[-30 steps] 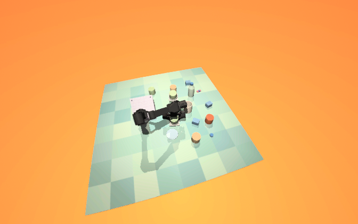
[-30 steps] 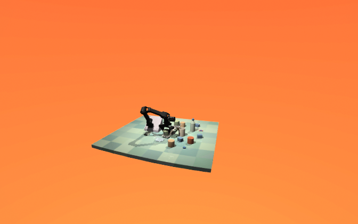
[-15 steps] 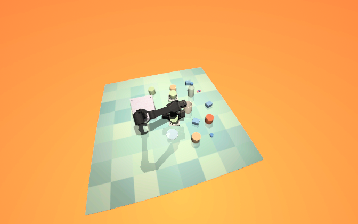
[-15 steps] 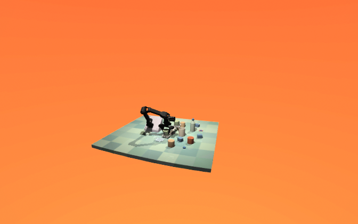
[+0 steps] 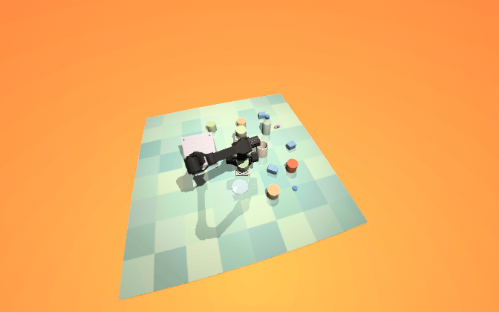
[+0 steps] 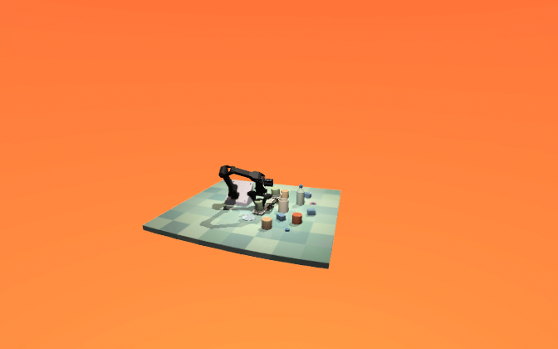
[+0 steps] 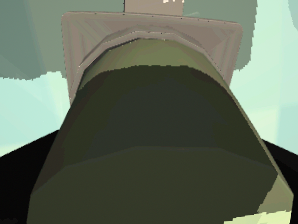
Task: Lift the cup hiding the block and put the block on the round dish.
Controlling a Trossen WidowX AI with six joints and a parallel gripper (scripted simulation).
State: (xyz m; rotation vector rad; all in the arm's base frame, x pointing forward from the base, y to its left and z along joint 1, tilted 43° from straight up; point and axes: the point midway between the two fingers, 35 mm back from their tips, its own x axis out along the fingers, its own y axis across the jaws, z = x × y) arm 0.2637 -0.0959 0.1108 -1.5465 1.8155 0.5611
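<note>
Right now my gripper tip is 3 cm above the pale block. From my gripper tip the other things lie so: balance beam: 13 cm to the left, 3 cm below, 3 cm ahead; beige cup: 16 cm ahead, 10 cm to the left, 2 cm below; round white dish: 10 cm to the right, 6 cm below, 5 cm behind.
</note>
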